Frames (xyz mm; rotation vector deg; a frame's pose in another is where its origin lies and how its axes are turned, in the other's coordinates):
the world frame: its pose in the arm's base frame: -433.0 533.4 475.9 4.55 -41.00 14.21
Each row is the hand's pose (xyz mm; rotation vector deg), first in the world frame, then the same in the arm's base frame.
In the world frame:
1: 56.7 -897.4 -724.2 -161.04 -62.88 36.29
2: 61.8 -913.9 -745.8 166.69 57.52 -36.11
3: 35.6 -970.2 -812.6 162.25 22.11 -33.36
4: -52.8 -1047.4 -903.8 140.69 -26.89 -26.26
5: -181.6 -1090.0 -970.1 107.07 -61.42 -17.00
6: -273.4 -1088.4 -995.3 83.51 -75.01 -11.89
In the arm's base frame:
1: 297.0 -210.5 -20.9 149.11 78.32 23.53
2: 318.6 -222.1 -33.6 150.93 70.55 25.33
3: 356.4 -271.3 -100.5 158.11 34.38 28.43
4: 369.9 -349.2 -226.3 152.31 -23.83 30.68
5: 329.4 -405.5 -360.4 126.88 -72.90 29.87
6: 278.4 -418.1 -439.8 104.82 -95.37 27.17

